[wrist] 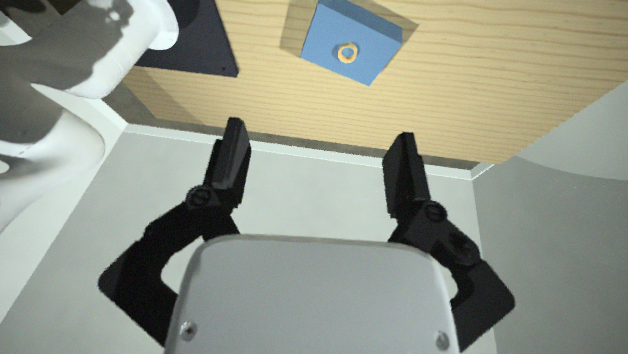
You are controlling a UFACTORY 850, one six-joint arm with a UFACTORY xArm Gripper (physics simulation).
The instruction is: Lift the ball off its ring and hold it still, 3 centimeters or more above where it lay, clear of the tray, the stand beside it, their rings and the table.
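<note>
A blue block-shaped stand is on the wooden table at the top of the wrist view, a little right of the middle. A small orange ring lies on its top, with blue showing through its hole. My gripper is open with nothing between its fingers. Its fingertips show below the stand in the view, apart from it. The ball and the tray do not show in this view.
The wooden table reaches its edge just beyond the fingertips in the view. A dark plate lies at the upper left. White arm parts cover the left side. Pale floor and walls show past the table's edge.
</note>
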